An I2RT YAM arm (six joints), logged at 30 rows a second.
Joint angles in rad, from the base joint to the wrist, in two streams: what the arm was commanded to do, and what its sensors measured. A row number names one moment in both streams.
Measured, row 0: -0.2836 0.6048 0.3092 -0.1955 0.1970 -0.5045
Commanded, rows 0 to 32: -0.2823 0.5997 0.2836 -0.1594 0.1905 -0.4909; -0.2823 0.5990 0.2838 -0.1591 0.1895 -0.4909; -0.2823 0.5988 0.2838 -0.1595 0.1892 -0.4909; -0.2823 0.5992 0.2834 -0.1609 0.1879 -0.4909; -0.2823 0.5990 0.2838 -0.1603 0.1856 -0.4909; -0.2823 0.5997 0.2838 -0.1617 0.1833 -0.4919; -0.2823 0.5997 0.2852 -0.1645 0.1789 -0.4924; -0.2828 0.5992 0.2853 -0.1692 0.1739 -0.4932; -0.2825 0.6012 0.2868 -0.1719 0.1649 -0.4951; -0.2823 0.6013 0.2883 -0.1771 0.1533 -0.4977; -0.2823 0.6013 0.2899 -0.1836 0.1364 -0.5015; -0.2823 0.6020 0.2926 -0.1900 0.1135 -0.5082; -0.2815 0.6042 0.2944 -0.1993 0.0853 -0.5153; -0.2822 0.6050 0.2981 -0.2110 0.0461 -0.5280; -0.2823 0.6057 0.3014 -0.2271 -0.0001 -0.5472; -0.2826 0.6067 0.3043 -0.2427 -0.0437 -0.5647; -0.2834 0.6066 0.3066 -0.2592 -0.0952 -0.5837; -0.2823 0.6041 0.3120 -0.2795 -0.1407 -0.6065; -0.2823 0.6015 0.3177 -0.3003 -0.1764 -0.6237; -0.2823 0.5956 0.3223 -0.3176 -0.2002 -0.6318; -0.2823 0.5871 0.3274 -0.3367 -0.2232 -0.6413; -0.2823 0.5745 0.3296 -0.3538 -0.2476 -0.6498; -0.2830 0.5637 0.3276 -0.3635 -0.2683 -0.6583; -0.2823 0.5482 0.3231 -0.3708 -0.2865 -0.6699; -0.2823 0.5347 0.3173 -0.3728 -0.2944 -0.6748; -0.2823 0.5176 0.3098 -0.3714 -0.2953 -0.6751; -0.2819 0.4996 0.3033 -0.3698 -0.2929 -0.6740; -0.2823 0.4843 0.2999 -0.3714 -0.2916 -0.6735; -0.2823 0.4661 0.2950 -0.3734 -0.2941 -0.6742; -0.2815 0.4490 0.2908 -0.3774 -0.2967 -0.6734; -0.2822 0.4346 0.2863 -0.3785 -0.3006 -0.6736; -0.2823 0.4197 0.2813 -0.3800 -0.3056 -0.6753; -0.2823 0.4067 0.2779 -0.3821 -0.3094 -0.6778
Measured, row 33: -0.2836 0.4351 0.3092 -0.3859 -0.2668 -0.6617
